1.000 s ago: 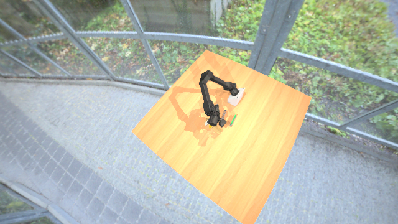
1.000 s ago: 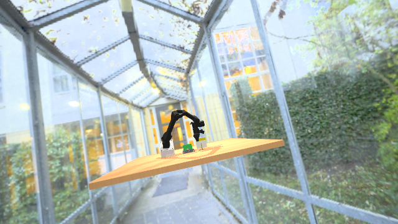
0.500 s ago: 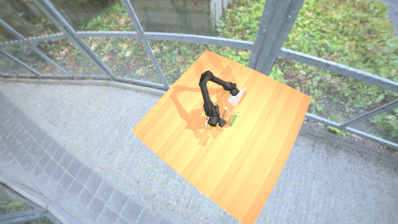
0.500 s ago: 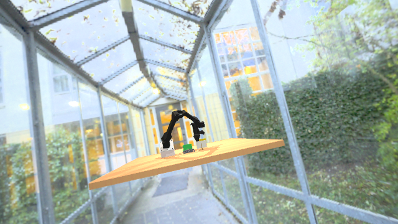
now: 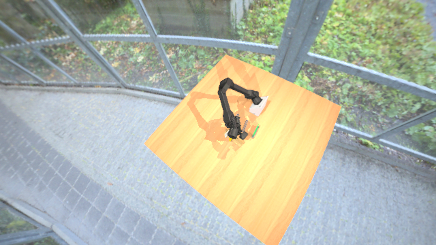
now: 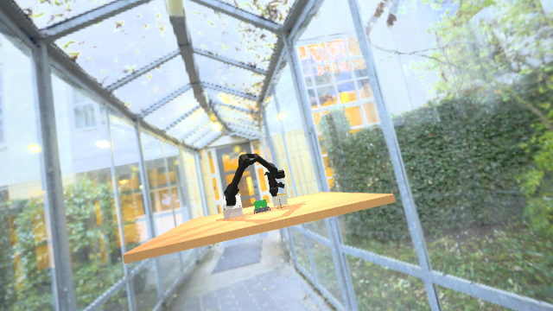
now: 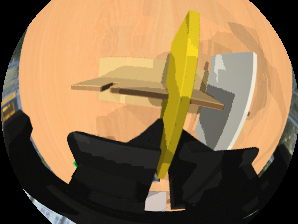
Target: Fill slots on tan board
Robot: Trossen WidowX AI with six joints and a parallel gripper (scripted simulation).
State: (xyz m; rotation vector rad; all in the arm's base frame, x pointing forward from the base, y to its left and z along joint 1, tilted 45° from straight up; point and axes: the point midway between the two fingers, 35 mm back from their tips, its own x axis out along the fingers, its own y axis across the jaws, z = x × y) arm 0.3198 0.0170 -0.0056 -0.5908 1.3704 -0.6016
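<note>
Now: gripper tip 30 mm short of the tan board and 20 mm above it. The rest, counted from my gripper tip: green board: 120 mm behind, 110 mm to the left, 20 mm below; then grey board: 50 mm to the right, 30 mm ahead; then yellow board: 30 mm ahead.
</note>
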